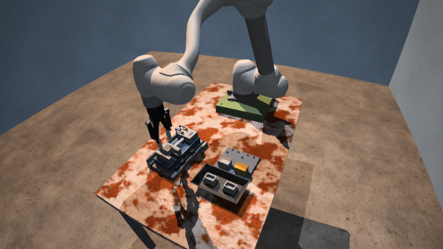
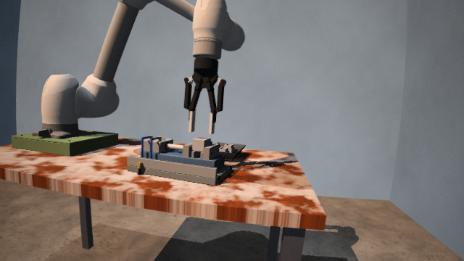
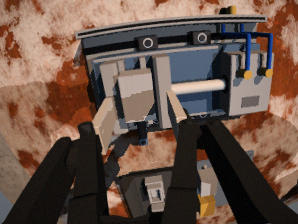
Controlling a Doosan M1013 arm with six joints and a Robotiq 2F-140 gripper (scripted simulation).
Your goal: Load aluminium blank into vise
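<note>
The piston rod lies 8 cm behind my hand, 1 cm to the left of it and 9 cm below it. Round my hand: infeed plate 14 cm behind, 32 cm to the left, 16 cm below; then vise 6 cm behind, 1 cm to the left, 12 cm below; then aluminium blank 10 cm behind, 27 cm to the left, 14 cm below.
</note>
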